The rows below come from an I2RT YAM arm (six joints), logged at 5 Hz.
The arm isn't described. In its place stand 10 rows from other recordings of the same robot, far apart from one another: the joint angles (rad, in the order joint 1, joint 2, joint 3, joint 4, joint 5, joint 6), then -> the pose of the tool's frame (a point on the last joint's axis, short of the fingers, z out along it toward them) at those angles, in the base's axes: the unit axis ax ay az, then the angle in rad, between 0 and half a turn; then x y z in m.
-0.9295, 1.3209, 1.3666, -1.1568, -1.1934, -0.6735 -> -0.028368, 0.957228, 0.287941, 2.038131, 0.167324, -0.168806, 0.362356
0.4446, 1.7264, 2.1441, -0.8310, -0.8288, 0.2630 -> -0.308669, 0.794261, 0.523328, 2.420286, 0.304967, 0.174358, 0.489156
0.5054, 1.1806, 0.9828, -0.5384, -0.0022, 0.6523 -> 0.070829, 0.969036, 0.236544, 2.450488, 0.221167, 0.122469, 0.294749
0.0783, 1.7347, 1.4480, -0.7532, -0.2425, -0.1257 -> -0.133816, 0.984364, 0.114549, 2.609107, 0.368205, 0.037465, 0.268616
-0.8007, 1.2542, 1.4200, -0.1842, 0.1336, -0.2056 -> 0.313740, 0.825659, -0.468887, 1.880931, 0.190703, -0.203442, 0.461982
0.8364, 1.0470, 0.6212, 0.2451, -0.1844, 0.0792 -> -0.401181, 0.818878, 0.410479, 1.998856, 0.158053, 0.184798, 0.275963
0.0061, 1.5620, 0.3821, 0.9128, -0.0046, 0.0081 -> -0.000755, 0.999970, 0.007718, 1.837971, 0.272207, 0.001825, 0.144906
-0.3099, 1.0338, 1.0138, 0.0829, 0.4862, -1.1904 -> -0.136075, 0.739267, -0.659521, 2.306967, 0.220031, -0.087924, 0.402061
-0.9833, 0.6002, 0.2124, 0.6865, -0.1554, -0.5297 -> 0.091714, 0.749565, -0.655546, 1.817041, 0.091038, -0.126767, 0.257634
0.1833, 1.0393, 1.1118, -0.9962, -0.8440, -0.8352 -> -0.583895, 0.754390, 0.299938, 2.320485, 0.177132, 0.059895, 0.340759
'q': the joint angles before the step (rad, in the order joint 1, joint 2, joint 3, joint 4, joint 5, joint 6). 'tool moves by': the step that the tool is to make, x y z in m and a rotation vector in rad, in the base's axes. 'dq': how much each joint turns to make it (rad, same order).
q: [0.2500, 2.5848, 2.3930, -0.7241, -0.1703, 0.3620]
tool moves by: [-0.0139, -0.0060, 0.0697, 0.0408, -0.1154, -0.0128]
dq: [-0.0045, -0.1407, -0.0181, 0.0016, -0.0030, 0.0138]
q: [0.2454, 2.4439, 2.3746, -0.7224, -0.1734, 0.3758]
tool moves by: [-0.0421, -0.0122, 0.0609, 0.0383, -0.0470, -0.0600]
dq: [-0.0015, -0.2407, -0.1899, 0.0137, 0.0247, 0.0598]
